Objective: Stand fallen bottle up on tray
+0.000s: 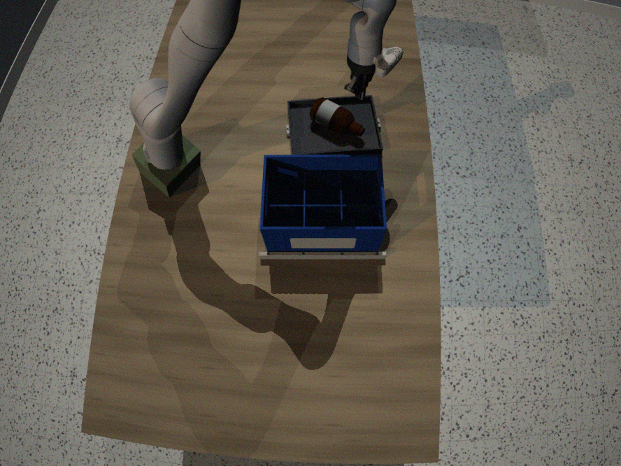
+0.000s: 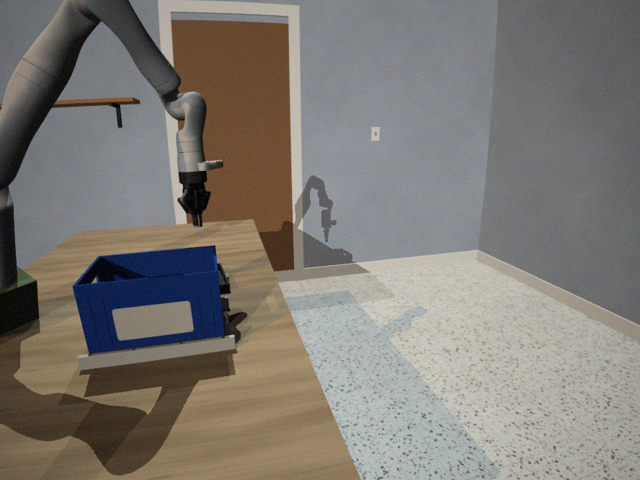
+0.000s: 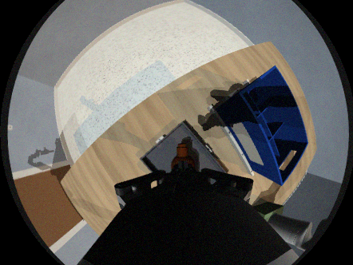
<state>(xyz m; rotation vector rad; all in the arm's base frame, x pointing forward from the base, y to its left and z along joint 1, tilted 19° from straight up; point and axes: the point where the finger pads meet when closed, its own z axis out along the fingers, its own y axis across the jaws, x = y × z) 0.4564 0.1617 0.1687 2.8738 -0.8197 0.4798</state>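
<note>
My gripper is now 160 mm above the brown bottle, 50 mm past it and 30 mm to the right of it. The rest, counted from my hand: tray: 190 mm below, 60 mm behind, 30 mm to the left; blue crate: 260 mm to the right, 120 mm below, 90 mm behind.
</note>
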